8 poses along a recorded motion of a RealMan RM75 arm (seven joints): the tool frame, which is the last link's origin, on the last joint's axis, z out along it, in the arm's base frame.
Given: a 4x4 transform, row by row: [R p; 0 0 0 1], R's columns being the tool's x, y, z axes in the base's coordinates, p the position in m. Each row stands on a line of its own.
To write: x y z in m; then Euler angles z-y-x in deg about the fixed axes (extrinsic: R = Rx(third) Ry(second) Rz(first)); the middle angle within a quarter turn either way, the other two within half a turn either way. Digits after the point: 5 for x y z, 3 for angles.
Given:
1:
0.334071 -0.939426 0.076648 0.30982
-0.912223 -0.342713 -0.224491 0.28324
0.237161 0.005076 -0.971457 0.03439
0 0 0 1
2:
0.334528 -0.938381 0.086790 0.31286
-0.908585 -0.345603 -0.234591 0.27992
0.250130 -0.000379 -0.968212 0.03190
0 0 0 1
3:
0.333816 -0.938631 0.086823 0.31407
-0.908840 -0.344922 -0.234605 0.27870
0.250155 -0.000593 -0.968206 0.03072
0 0 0 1
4:
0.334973 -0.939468 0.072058 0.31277
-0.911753 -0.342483 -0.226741 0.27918
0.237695 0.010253 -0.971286 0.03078
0 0 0 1
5:
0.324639 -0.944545 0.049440 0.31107
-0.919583 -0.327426 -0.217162 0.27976
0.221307 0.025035 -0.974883 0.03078
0 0 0 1
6:
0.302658 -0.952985 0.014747 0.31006
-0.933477 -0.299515 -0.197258 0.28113
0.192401 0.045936 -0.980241 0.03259
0 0 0 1
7:
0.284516 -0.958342 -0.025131 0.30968
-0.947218 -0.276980 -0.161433 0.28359
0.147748 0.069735 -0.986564 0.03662
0 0 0 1
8:
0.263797 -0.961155 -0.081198 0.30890
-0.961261 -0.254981 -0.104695 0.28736
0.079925 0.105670 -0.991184 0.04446
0 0 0 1
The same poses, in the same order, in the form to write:
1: 0.30982 0.28324 0.03439 70.424 4.396 166.988
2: 0.31286 0.27992 0.03190 70.379 4.979 166.380
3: 0.31407 0.27870 0.03072 70.423 4.981 166.379
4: 0.31277 0.27918 0.03078 70.376 4.132 166.860
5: 0.31107 0.27976 0.03078 71.032 2.834 167.442
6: 0.31006 0.28113 0.03259 72.381 0.845 168.622
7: 0.30968 0.28359 0.03662 73.465 -1.440 170.707
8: 0.30890 0.28736 0.04446 74.653 -4.657 173.970
